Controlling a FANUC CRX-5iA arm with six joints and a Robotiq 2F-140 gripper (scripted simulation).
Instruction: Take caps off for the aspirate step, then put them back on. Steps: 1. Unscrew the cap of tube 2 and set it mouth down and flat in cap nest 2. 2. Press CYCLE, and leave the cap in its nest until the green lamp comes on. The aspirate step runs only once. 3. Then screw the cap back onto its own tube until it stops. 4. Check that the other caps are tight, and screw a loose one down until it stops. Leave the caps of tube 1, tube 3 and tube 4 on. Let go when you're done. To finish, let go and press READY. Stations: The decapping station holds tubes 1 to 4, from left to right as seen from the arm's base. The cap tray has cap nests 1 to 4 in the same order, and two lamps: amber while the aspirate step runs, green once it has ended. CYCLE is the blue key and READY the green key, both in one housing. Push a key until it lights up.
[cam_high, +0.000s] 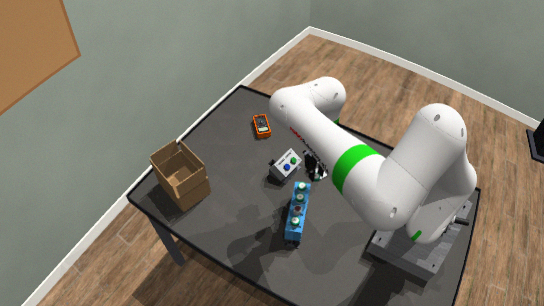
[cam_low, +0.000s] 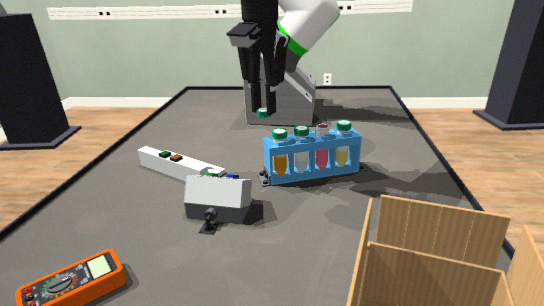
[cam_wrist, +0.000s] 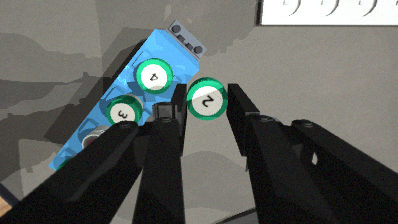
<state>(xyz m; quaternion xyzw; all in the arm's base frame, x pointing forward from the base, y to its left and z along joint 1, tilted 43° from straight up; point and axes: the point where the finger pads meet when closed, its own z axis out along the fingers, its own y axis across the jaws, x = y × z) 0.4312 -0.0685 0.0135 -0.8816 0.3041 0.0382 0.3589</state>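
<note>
Right now the blue key is 140 mm ahead of my hand, 120 mm below it and 70 mm to the right of it. From my hand the other things lie so: cap 2: 30 mm below; then cap 4: 70 mm below, 40 mm ahead, 30 mm to the left; then cap 3: 80 mm to the left, 70 mm below, 30 mm ahead.
</note>
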